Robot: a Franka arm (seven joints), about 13 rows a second.
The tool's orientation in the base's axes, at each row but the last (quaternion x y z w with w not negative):
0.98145 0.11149 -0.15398 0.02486
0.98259 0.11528 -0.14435 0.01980
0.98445 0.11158 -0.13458 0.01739
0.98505 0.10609 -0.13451 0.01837
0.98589 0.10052 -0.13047 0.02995
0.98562 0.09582 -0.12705 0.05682
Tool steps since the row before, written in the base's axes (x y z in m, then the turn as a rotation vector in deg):
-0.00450 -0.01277 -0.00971 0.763 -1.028 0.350
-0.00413 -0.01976 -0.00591 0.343 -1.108 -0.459
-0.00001 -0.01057 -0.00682 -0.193 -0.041 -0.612
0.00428 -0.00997 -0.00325 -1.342 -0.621 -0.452
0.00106 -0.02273 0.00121 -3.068 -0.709 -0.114
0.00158 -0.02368 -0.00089 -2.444 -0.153 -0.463
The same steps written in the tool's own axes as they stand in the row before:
-0.00388 0.01128 0.01163 0.383 1.179 -0.474
-0.00651 0.01823 0.00824 0.207 1.155 0.424
-0.00045 0.01027 0.00725 -0.025 -0.006 0.642
0.00287 0.01063 0.00266 -1.268 0.316 0.826
-0.00364 0.02249 0.00051 -3.007 0.058 0.941
-0.00240 0.02334 0.00371 -2.226 -0.388 1.051

